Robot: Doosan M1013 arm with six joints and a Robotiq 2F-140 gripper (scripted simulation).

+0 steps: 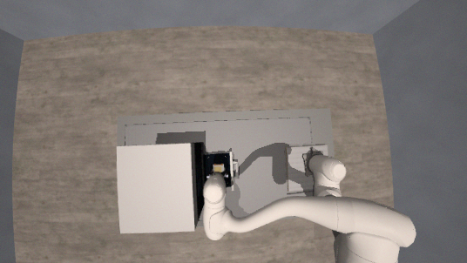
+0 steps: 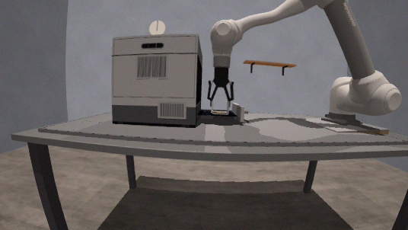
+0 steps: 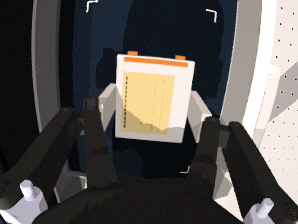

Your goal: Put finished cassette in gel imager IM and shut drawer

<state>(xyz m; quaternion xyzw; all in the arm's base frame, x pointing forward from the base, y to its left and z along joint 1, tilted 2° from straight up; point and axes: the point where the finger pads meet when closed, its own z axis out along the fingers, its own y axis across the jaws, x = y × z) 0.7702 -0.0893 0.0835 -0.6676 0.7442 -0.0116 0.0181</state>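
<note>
Now: the finished cassette 2 cm below my hand and 1 cm to the right of it.
</note>
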